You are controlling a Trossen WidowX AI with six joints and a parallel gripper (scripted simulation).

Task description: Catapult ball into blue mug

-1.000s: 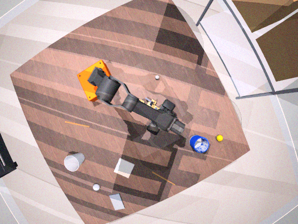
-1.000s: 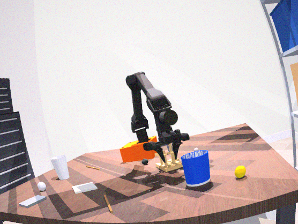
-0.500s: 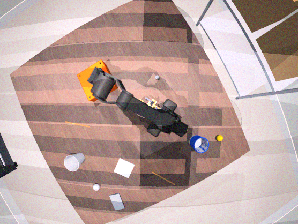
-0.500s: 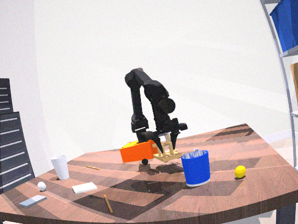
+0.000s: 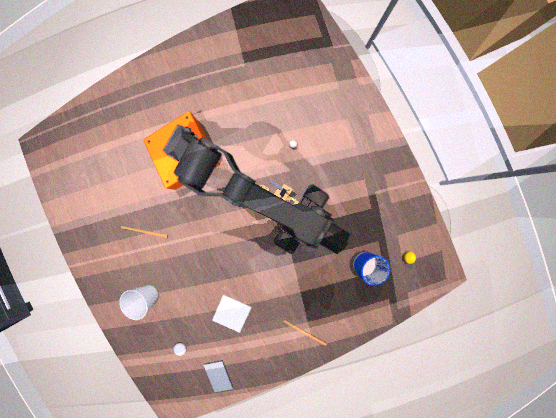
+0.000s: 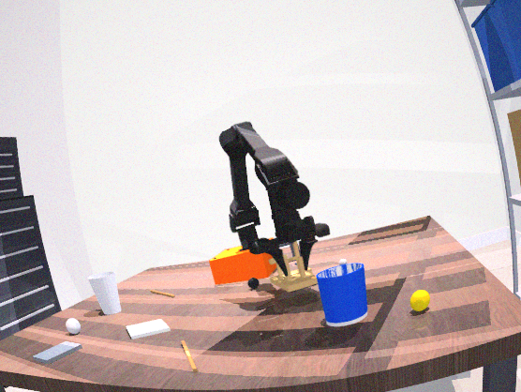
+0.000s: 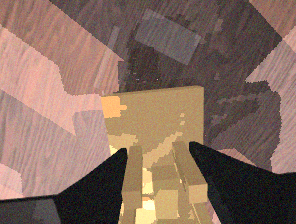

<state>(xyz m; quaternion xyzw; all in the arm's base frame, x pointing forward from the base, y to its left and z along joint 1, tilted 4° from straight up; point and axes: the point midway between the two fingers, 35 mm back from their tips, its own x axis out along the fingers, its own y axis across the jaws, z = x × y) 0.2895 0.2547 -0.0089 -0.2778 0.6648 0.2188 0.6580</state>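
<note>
My gripper tip is 110 mm past the dark ball, 180 mm to the left of it and 40 mm above it. Round my gripper tip: white flat block: 250 mm ahead, 290 mm to the right, 50 mm below; then grey ball: 220 mm behind, 50 mm to the left, 40 mm below; then blue mug: 220 mm ahead, 180 mm to the left, 30 mm below.
</note>
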